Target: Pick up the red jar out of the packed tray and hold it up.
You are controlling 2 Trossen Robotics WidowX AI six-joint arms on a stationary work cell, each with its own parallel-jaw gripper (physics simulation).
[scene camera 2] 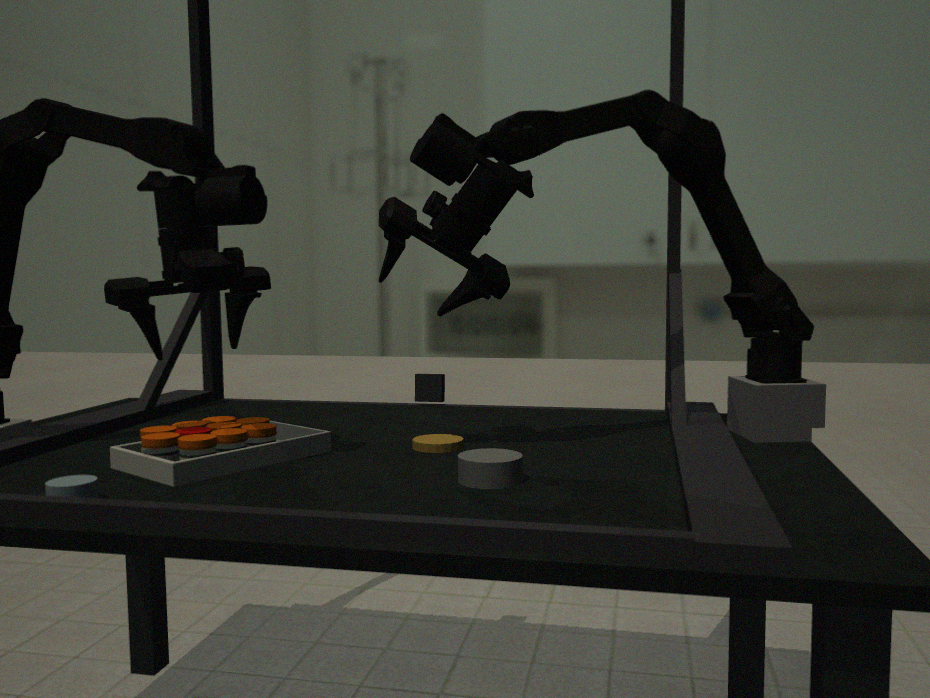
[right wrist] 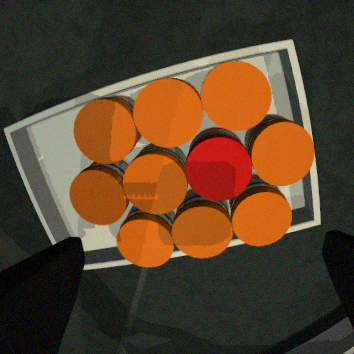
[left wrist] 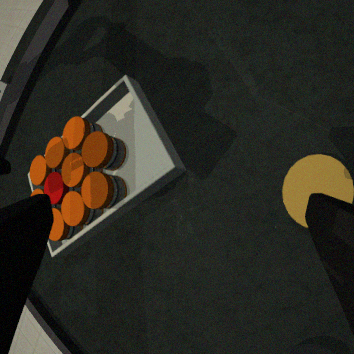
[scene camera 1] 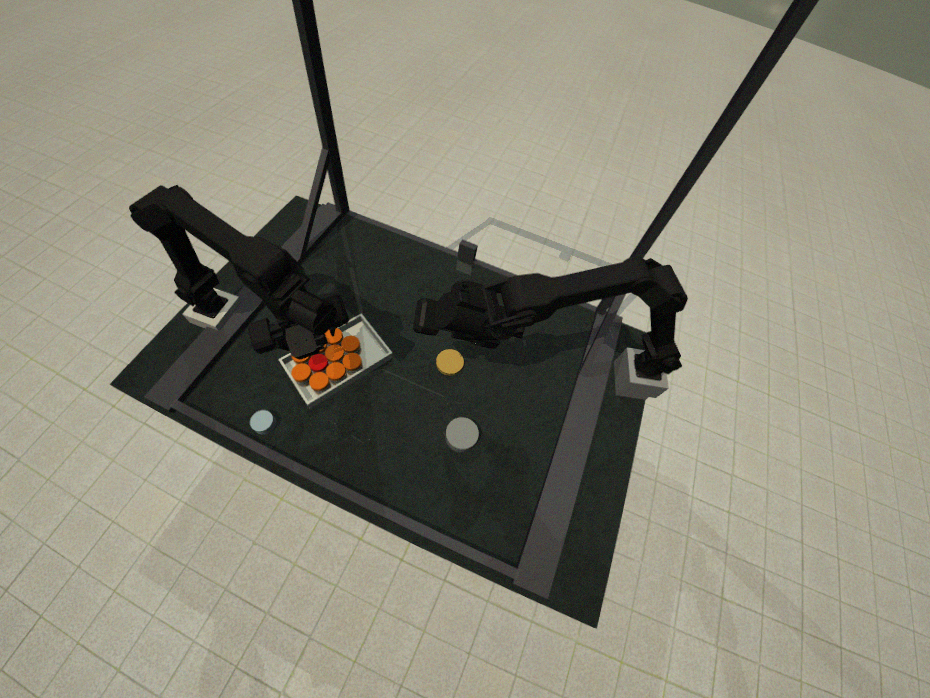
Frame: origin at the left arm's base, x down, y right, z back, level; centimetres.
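Where they show: left gripper, fingertip midpoint: (scene camera 2: 409, 298) (left wrist: 181, 207) (scene camera 1: 437, 326); right gripper, fingertip midpoint: (scene camera 2: 197, 354) (right wrist: 208, 249); left arm's base, origin of the base link: (scene camera 2: 775, 380) (scene camera 1: 647, 367); right arm's base, origin of the base link: (scene camera 1: 210, 305).
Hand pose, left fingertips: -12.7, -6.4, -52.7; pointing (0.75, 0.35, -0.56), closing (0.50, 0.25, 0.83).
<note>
Each offset is from my left fingertips to the top centre of the thing, as dx, dy, dz.
The red jar {+16.2, -5.0, -27.3} (scene camera 1: 317, 362) (scene camera 2: 193, 431) (left wrist: 55, 188) (right wrist: 219, 167) stands upright in the pale tray {+18.0, -1.8, -24.2} (scene camera 1: 377, 363) (scene camera 2: 251, 455) (left wrist: 154, 125) (right wrist: 306, 100), with orange-lidded jars packed around it. In the right wrist view it is right of the middle. My right gripper (scene camera 2: 196, 353) (right wrist: 208, 249) is open and empty, pointing down, well above the tray. In scene camera 1 its arm hides part of the tray's back side. My left gripper (scene camera 2: 410, 298) (left wrist: 181, 207) is open and empty, tilted, high above the table at the right of the tray.
A yellow disc {+19.6, +2.8, +3.6} (scene camera 1: 449, 362) (scene camera 2: 437, 443) (left wrist: 317, 187) lies right of the tray. A grey cylinder {+17.8, -15.9, +9.1} (scene camera 1: 461, 433) (scene camera 2: 489, 468) stands nearer the front. A pale blue round piece {+18.4, -20.6, -35.9} (scene camera 1: 261, 420) (scene camera 2: 71, 485) is left of the tray's front corner. Frame posts rise at the table's back corners.
</note>
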